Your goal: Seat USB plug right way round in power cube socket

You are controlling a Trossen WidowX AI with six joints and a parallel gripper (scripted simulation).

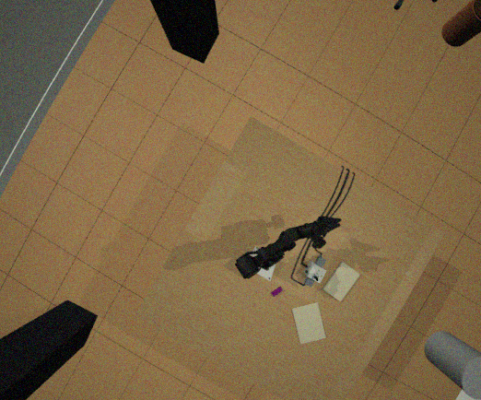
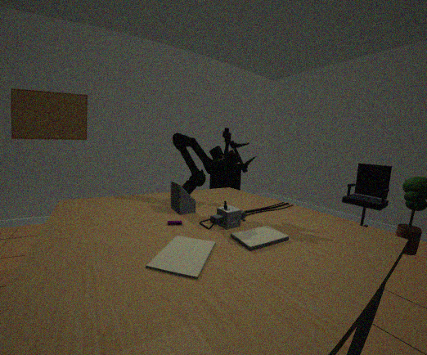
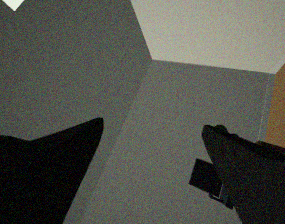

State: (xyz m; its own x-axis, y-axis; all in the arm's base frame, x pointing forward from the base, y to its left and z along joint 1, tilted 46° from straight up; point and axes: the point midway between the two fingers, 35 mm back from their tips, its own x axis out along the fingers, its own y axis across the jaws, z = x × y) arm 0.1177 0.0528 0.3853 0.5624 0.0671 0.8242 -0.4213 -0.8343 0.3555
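Now: the dark USB plug 290 mm to the right of my gripper tip, 250 mm below it and 130 mm ahead of it. The rest, counted from my gripper tip: purple object (470 mm to the right, 330 mm below).
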